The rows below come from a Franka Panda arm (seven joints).
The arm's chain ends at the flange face. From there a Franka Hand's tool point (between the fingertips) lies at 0.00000 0.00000 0.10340 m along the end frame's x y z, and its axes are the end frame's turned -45 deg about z.
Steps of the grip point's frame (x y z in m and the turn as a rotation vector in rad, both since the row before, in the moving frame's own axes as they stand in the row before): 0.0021 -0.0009 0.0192 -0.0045 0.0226 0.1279; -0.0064 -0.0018 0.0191 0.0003 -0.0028 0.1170; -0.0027 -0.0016 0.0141 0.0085 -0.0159 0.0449
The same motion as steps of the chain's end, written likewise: -0.0012 -0.0009 0.0192 0.0128 0.0192 0.1279; -0.0056 0.0031 0.0191 -0.0018 -0.0022 0.1170; -0.0012 0.0003 0.0141 -0.0052 -0.0173 0.0449
